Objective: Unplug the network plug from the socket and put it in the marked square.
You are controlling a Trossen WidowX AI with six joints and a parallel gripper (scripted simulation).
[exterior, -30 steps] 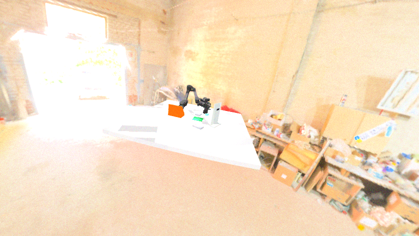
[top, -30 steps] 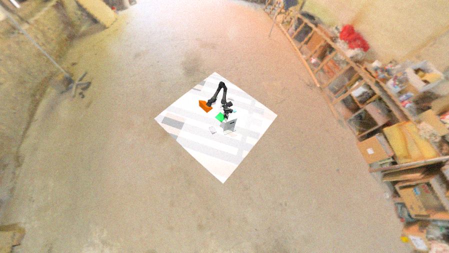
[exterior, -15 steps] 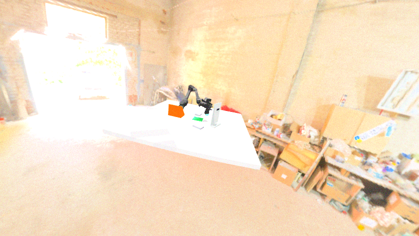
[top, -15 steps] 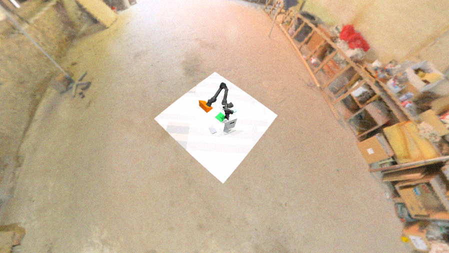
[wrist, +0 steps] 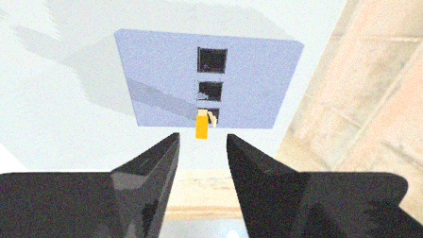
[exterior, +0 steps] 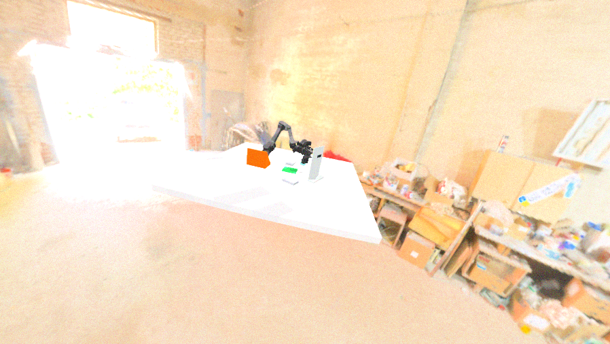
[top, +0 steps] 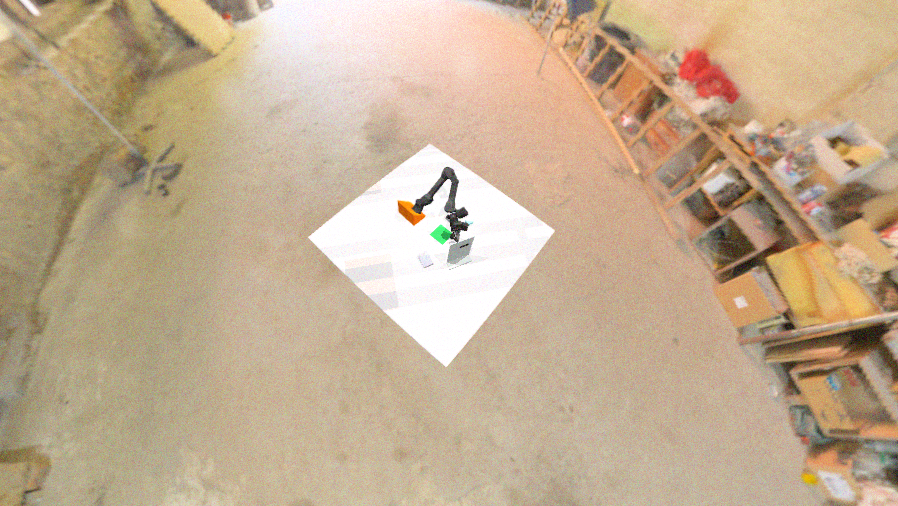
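Now: gripper tip 20 mm short of the network plug and 10 mm to the left of it. The rest, counted from my gripper tip: small cyan object (140 mm behind, 250 mm to the left, 170 mm below); then white panel (50 mm ahead, 60 mm below); then green marked square (180 mm behind, 30 mm to the left, 180 mm below).
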